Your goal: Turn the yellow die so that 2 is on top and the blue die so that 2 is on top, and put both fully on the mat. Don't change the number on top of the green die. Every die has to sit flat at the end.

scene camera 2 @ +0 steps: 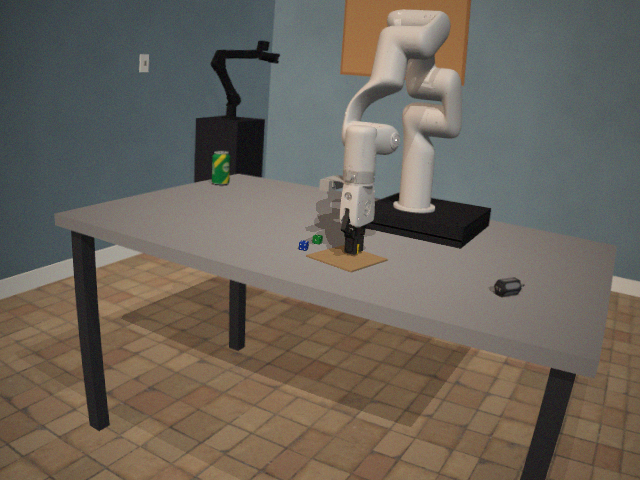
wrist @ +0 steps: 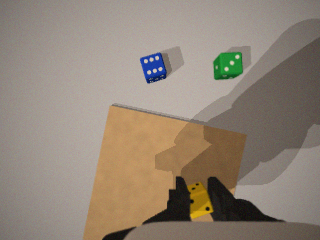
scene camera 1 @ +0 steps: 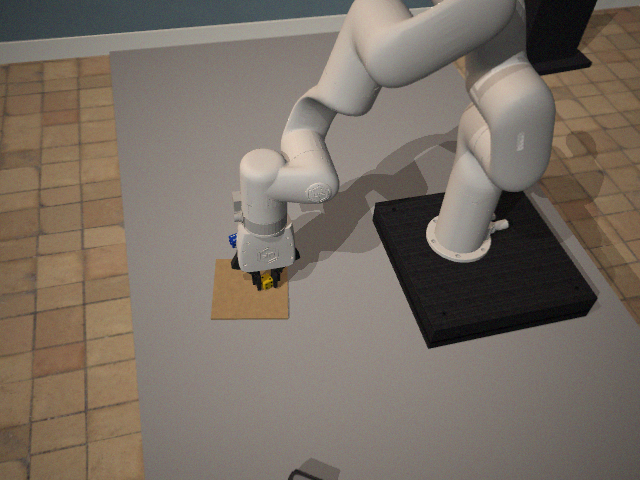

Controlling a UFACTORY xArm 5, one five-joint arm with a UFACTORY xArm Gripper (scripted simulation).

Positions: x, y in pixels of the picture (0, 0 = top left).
Labels:
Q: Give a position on a green die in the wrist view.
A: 229, 65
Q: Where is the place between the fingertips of my gripper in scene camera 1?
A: At 266, 283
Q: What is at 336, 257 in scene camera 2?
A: A mat.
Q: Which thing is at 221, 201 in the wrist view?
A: My gripper.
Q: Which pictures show the mat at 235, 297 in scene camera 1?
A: Scene camera 2, the wrist view and scene camera 1: all of them.

